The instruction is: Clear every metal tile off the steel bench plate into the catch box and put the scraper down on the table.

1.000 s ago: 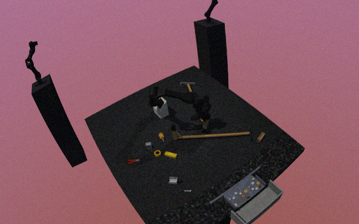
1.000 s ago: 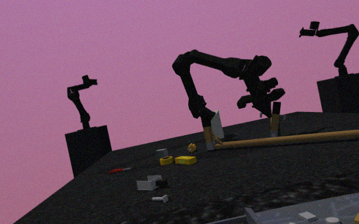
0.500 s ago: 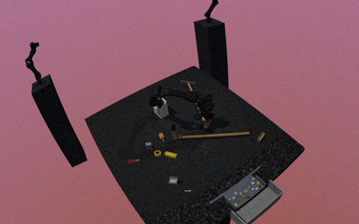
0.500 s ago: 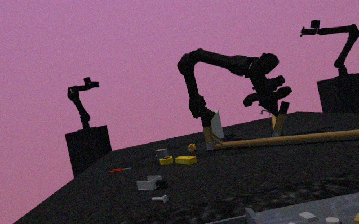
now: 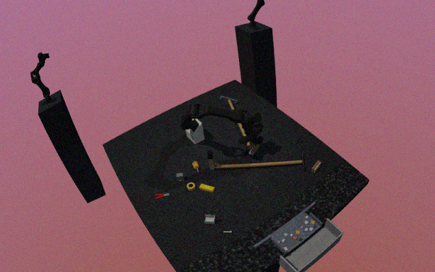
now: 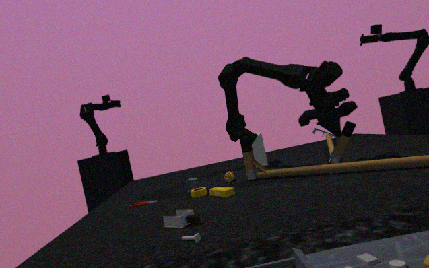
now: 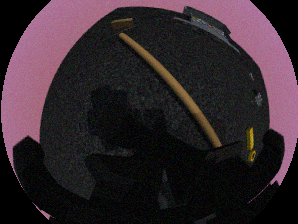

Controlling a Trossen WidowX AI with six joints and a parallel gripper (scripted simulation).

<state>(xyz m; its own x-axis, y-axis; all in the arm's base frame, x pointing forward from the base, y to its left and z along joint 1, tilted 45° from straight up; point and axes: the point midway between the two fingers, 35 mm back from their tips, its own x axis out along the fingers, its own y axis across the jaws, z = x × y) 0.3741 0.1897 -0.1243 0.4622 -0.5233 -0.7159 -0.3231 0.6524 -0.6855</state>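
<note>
The long scraper is 9 cm ahead of my gripper tip, 5 cm to the right of it and 3 cm below it. From my gripper tip the other things lie so: wooden block 35 cm ahead, 24 cm to the left, 8 cm below; yellow block 6 cm ahead, 40 cm to the right, 8 cm below; yellow-handled screwdriver 14 cm behind, 36 cm to the right, 8 cm below.
</note>
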